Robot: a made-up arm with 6 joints.
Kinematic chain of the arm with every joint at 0, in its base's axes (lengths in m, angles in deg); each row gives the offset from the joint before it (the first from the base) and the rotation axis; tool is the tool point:
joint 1: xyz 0 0 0.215 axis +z
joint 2: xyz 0 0.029 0 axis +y
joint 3: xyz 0 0 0.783 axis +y
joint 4: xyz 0 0 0.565 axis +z
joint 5: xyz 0 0 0 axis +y
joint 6: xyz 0 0 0.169 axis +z
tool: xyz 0 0 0
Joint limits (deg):
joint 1: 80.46..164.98
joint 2: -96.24..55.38
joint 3: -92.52..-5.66
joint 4: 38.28..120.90
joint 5: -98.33..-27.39
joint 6: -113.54..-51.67
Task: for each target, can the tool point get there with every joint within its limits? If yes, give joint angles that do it. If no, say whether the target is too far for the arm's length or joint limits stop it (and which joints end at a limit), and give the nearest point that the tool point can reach.
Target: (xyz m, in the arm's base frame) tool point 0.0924 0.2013 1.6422
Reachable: yes | joints 88.32 16.35 -12.76 63.02 -50.06 -67.47
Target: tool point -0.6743 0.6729 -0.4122
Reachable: no: joint limits stop it (at a limit: joint 2, joint 3, joint 4, joint 5) | nearest point -0.7914 0.7898 0.9438 | short by 1.366 m
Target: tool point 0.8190 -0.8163 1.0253
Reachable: yes | joints 132.03 -37.28 -35.31 74.64 -33.87 -108.74
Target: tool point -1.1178 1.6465 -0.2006
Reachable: no: too far | nearest point -0.6312 0.9297 0.9479 | short by 1.439 m
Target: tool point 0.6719 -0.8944 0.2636
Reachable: yes | joints 122.56 -51.52 -72.88 55.59 -54.81 -100.18
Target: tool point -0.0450 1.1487 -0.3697
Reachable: no: joint limits stop it (at a limit: joint 2, joint 3, joint 4, joint 5) | nearest point -0.0438 1.1173 0.9438 | short by 1.314 m
